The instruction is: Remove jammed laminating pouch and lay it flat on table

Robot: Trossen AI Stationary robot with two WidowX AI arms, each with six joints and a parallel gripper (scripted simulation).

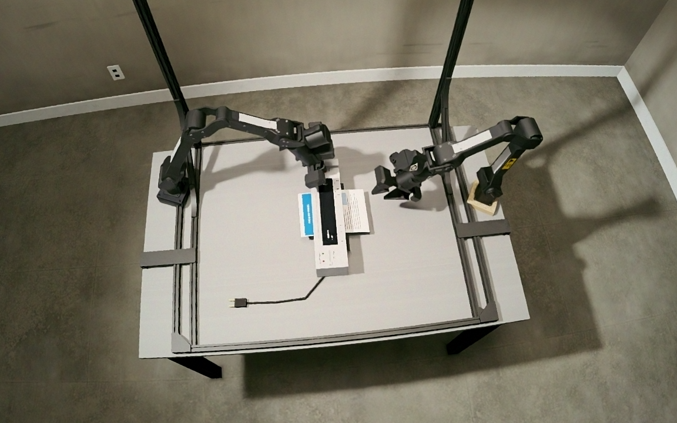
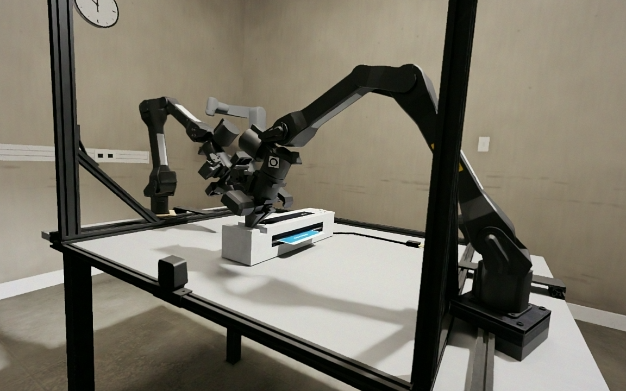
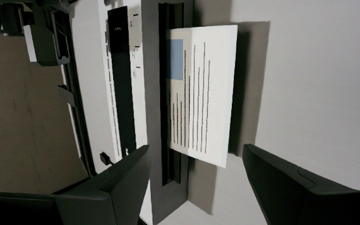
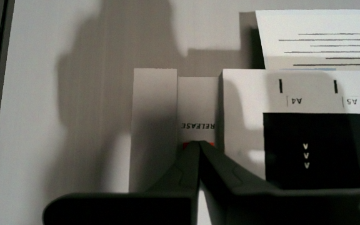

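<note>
My right hand is 40 mm above the red release key and 10 mm to the right of it. From my right hand the other things lie so: plug (430 mm ahead, 250 mm to the right, 90 mm below).
</note>
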